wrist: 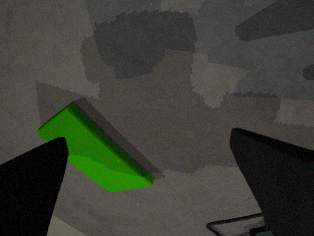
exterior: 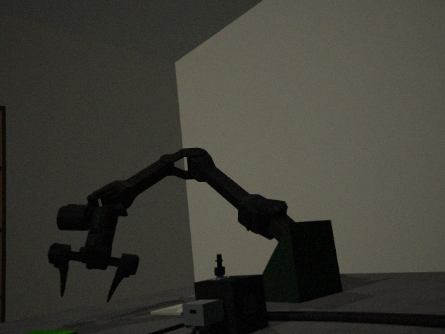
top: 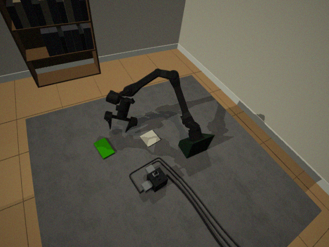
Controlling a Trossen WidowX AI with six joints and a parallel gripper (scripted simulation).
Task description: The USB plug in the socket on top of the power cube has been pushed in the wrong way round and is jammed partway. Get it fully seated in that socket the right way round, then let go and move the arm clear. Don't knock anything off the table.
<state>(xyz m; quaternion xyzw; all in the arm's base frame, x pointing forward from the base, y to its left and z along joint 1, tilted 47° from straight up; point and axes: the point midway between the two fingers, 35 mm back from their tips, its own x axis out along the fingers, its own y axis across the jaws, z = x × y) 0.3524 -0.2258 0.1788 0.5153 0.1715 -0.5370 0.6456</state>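
The dark USB plug lies 35 cm to the left of my gripper tip, 8 cm behind it and 4 cm above it. The rest, counted from my gripper tip: green flat block (11 cm ahead, 5 cm to the left, 5 cm below); then white flat tile (17 cm behind, 10 cm to the left, 5 cm below).
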